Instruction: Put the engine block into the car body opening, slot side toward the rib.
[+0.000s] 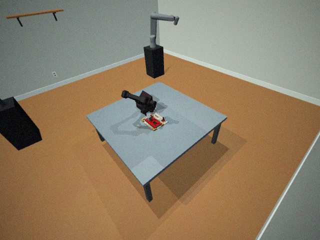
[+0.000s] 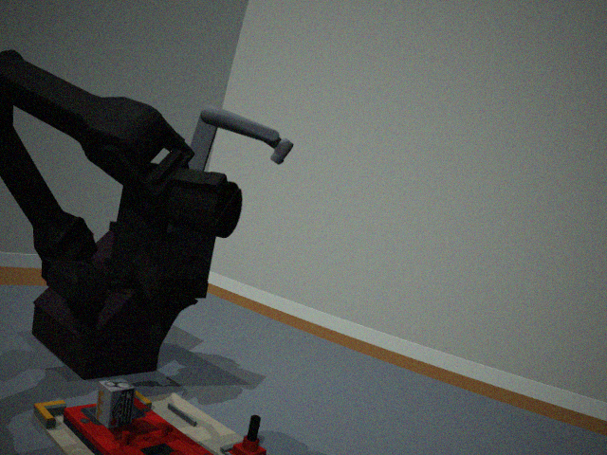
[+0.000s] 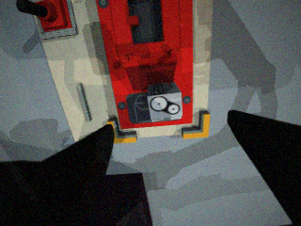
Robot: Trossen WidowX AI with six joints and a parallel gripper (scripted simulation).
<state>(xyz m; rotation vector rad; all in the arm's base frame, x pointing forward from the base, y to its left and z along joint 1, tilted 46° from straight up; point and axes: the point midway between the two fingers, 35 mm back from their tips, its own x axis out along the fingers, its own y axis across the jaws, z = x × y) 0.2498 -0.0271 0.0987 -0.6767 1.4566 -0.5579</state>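
The grey engine block is 7 cm below my gripper tip and 1 cm behind it. Also, from my gripper tip: pale base plate: 10 cm below, 5 cm ahead, 3 cm to the left.
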